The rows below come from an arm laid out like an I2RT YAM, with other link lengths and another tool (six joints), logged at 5 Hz.
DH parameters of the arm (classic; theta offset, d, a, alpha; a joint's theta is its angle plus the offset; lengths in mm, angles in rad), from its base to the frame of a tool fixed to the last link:
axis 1: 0 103.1 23.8 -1.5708
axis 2: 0 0 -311.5 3.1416
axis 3: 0.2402 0 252.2 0
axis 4: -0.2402 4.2 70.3 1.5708
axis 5: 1.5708 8.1 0 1.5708
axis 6: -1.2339 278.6 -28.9 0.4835
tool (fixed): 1.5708 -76.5 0 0
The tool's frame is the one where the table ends.
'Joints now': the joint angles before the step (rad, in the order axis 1, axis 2, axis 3, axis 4, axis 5, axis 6). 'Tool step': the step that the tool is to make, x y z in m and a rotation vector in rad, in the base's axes. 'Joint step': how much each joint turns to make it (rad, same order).
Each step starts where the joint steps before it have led.
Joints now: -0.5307 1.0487 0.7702 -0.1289 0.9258 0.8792
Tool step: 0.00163 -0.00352 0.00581 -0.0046 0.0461 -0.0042
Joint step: 0.0044 0.0280 0.0348 -0.0151 0.0187 -0.0363
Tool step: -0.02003 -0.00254 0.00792 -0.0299 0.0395 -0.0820
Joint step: -0.0005 -0.0009 0.0092 -0.0161 0.0930 -0.0157
